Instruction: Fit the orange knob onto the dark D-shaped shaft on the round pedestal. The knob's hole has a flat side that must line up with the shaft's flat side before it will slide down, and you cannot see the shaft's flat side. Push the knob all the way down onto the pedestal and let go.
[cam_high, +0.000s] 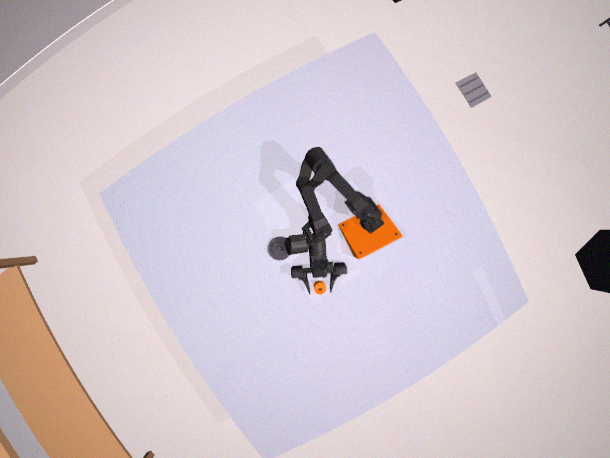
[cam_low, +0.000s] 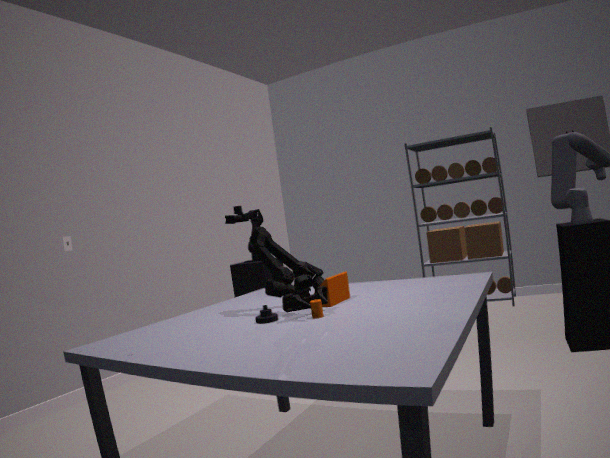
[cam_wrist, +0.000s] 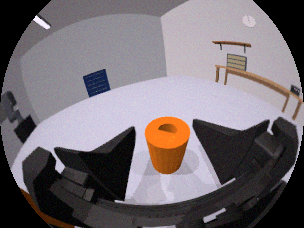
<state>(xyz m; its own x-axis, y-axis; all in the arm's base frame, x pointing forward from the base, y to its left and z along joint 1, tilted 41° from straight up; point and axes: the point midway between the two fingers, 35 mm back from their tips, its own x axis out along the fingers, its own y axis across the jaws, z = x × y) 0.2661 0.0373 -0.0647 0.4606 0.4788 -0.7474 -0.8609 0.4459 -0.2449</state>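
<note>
Right now my gripper tip is 10 mm past the orange knob, 20 mm to the left of it and 20 mm above it. The rest, counted from my gripper tip: dark round pedestal (30 mm ahead, 210 mm to the right, 20 mm below).
</note>
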